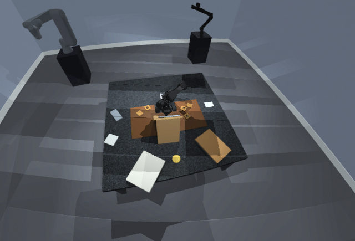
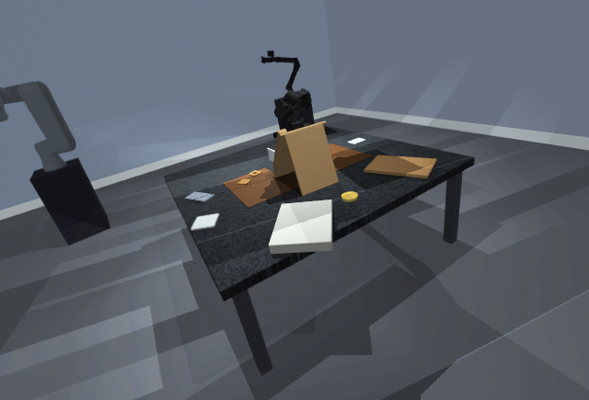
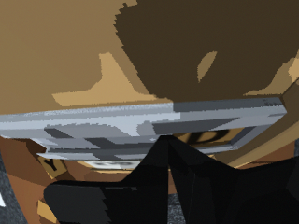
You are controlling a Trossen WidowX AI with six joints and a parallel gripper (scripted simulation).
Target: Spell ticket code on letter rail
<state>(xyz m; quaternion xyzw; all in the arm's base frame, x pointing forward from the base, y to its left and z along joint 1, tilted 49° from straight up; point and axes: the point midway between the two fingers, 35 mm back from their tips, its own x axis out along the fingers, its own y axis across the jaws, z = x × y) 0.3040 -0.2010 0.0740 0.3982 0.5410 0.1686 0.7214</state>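
Right now the white ticket is 50 mm behind my gripper tip, 80 mm to the left of it and 90 mm below it. Also, from my gripper tip: white box: 380 mm ahead, 290 mm to the right, 150 mm below; then brown mat: 130 mm behind, 60 mm to the left, 170 mm below; then flat tan slab: 350 mm ahead, 360 mm to the left, 160 mm below.
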